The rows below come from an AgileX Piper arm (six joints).
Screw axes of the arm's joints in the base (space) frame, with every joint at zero. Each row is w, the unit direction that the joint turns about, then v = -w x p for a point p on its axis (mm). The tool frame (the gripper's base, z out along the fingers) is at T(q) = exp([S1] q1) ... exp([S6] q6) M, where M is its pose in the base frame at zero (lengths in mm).
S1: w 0 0 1 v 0 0 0
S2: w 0 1 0 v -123 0 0
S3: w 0 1 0 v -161.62 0 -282.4
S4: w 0.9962 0 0.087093 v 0 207.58 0
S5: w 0 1 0 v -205.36 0 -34.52
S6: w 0.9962 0 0.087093 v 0 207.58 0
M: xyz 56.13 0 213.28 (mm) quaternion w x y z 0.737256 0 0.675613 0
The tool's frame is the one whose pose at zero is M.
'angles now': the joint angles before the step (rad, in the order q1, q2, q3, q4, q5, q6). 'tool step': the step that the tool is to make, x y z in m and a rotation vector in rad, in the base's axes. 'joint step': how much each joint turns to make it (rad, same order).
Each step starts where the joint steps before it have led.
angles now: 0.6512, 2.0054, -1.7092, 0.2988, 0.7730, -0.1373
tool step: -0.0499, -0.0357, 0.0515, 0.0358, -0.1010, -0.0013
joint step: 0.0126, -0.2710, 0.2150, -0.0371, -0.0495, 0.0092
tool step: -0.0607, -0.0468, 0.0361, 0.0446, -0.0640, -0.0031
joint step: 0.0040, -0.2933, 0.2189, -0.0109, -0.0053, 0.0097
